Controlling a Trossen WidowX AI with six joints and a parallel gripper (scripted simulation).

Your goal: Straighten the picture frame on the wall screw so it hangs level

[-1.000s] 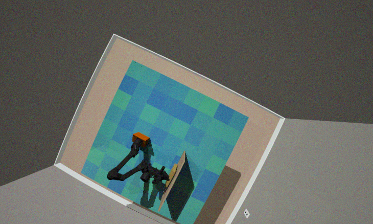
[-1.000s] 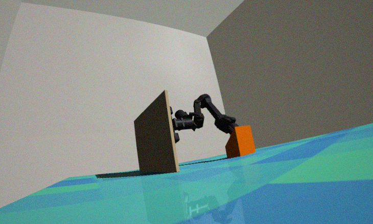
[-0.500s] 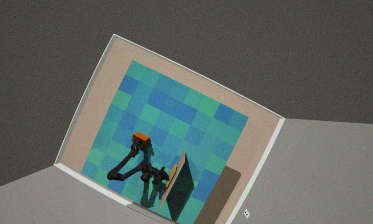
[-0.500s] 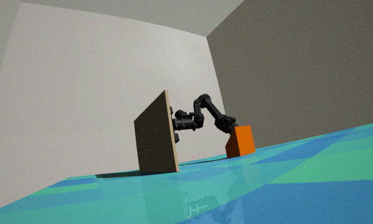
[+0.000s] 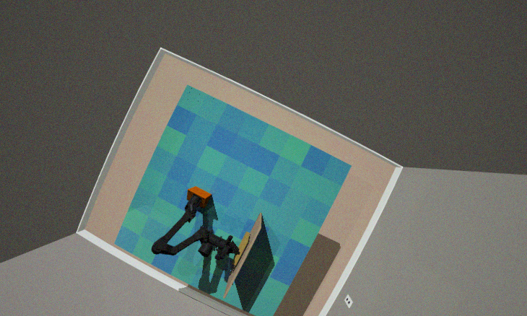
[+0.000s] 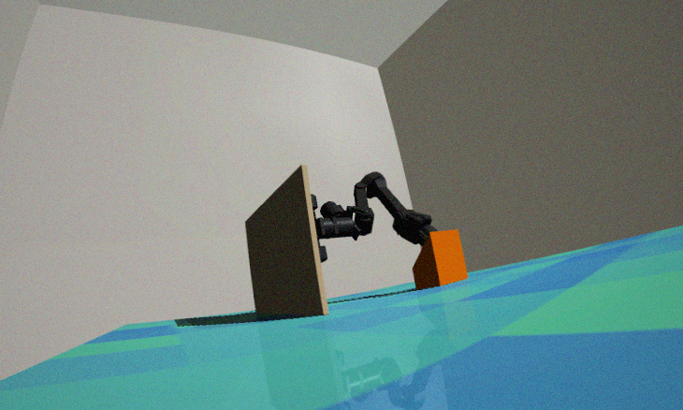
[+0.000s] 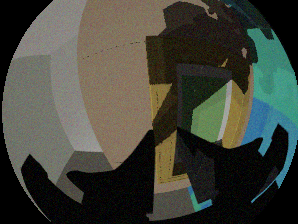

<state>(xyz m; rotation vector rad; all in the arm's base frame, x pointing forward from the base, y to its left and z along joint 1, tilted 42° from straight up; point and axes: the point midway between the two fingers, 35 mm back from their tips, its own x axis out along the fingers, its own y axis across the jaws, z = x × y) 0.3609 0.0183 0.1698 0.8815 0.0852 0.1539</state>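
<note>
My gripper tip is now 5 cm above the picture frame, 1 cm to the right of it and 1 cm short of it. Round my gripper tip: wall panel 6 cm below, 2 cm ahead, 1 cm to the right.
</note>
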